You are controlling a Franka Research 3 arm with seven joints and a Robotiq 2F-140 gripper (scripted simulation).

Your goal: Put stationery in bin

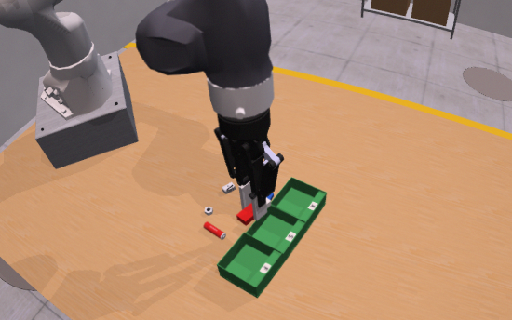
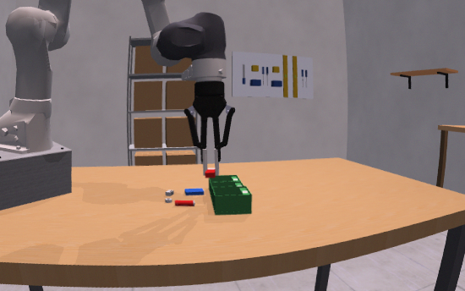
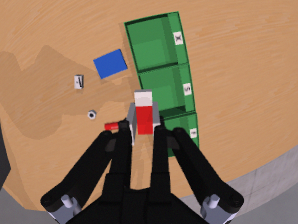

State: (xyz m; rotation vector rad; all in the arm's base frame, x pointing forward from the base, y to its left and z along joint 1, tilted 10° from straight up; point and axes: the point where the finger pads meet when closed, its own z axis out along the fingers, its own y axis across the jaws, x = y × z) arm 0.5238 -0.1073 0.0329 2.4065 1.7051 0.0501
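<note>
Right now my hand is 8 cm above the green three-compartment bin and 4 cm short of it. From my hand the other things lie so: flat blue block (10 cm below, 8 cm to the left, 3 cm behind); then red cylinder (10 cm below, 8 cm behind, 3 cm to the right); then eraser (3 cm below).
</note>
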